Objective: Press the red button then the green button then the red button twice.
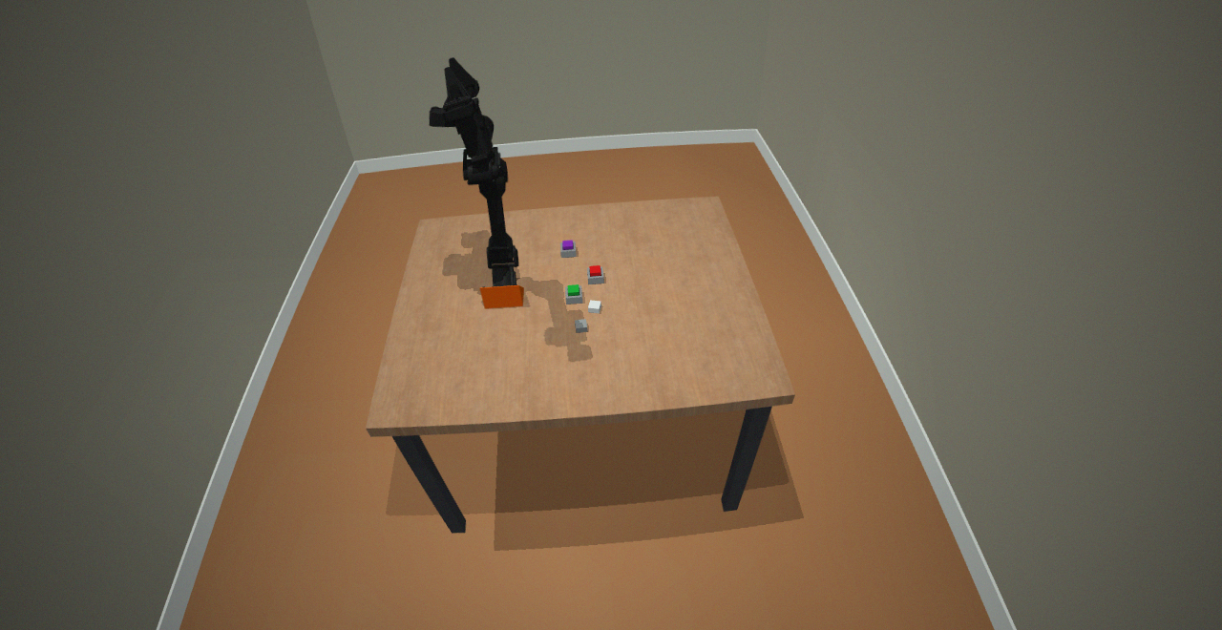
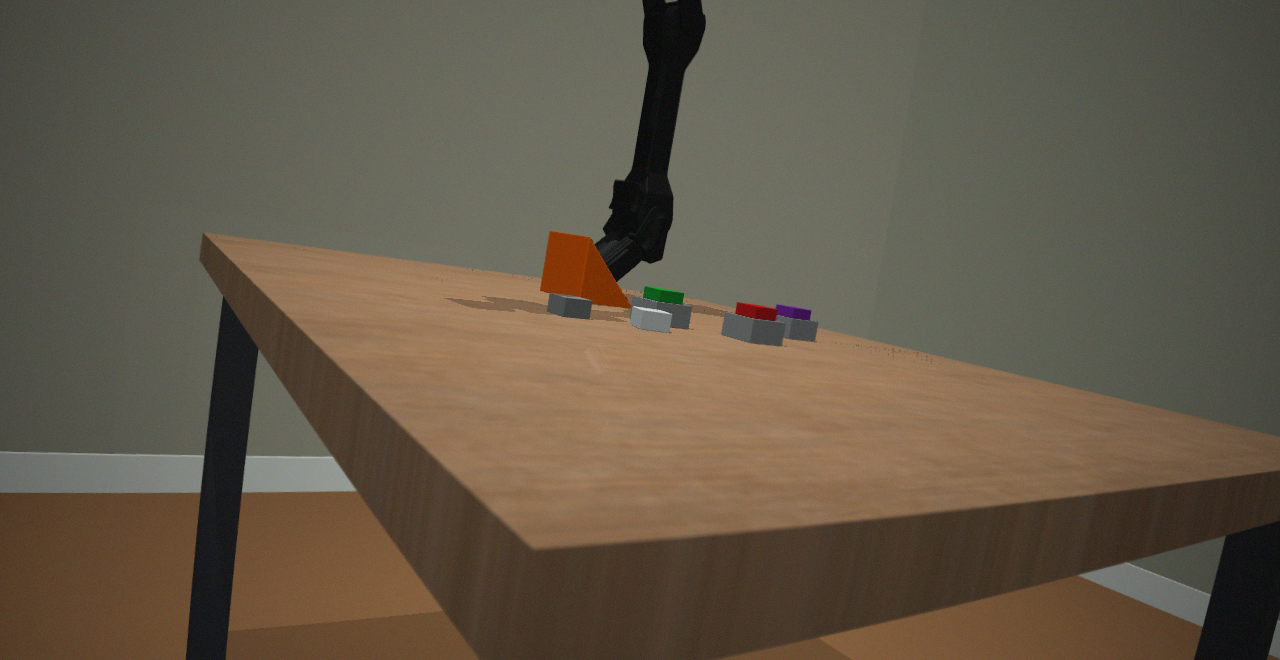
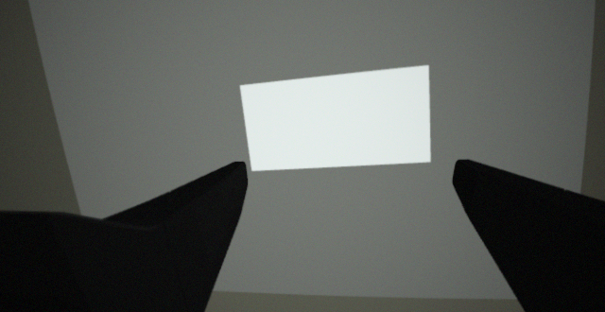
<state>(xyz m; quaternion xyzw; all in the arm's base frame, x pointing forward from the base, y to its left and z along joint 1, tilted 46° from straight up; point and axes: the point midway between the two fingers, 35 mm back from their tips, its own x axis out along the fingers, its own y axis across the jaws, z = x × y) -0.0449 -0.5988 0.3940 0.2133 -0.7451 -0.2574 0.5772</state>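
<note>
My gripper tip is 740 mm above the red button, 280 mm short of it and 170 mm to the right of it. The rest, counted from my gripper tip: light grey block: 770 mm below, 260 mm ahead, 40 mm to the left; then dark grey block: 770 mm below, 220 mm ahead, 30 mm to the right; then green button: 740 mm below, 210 mm ahead, 90 mm to the left.
</note>
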